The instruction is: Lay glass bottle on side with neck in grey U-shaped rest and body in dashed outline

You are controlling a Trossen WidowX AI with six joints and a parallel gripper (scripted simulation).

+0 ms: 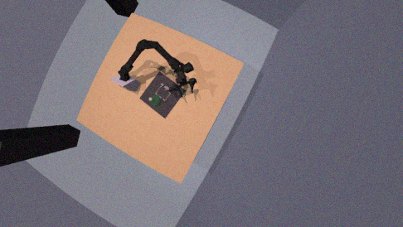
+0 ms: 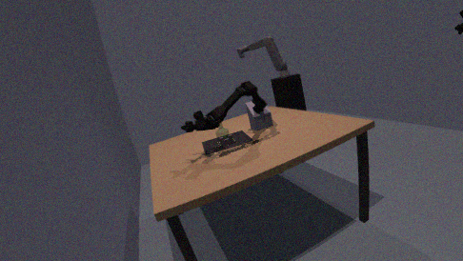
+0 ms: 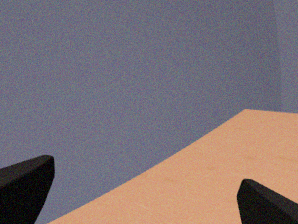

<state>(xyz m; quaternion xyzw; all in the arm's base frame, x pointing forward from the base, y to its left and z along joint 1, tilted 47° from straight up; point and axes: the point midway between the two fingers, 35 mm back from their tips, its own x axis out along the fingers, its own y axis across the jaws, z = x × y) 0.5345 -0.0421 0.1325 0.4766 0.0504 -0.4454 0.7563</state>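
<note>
Now: gripper tip 280 mm past the green glass bottle, 120 mm to the left of it and 110 mm above it. Round my gripper tip: dark mat 260 mm behind, 200 mm below, 50 mm to the right.
</note>
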